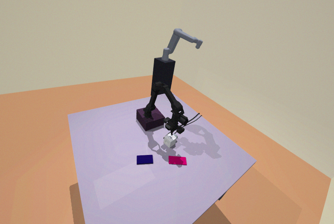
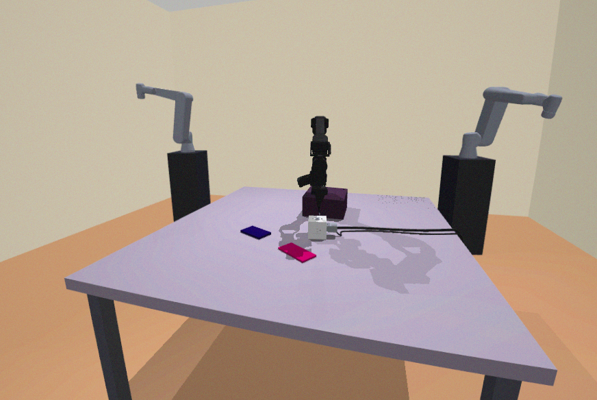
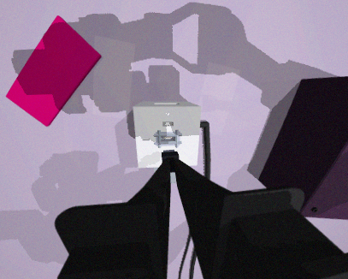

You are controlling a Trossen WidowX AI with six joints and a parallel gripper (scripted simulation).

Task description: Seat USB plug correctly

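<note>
The grey socket lies 60 mm below my gripper tip. The rest, counted from my gripper tip: dark blue card (270 mm to the right, 130 mm below, 10 mm behind); then magenta card (160 mm ahead, 130 mm below, 80 mm to the right); then dark USB plug (20 mm below).
</note>
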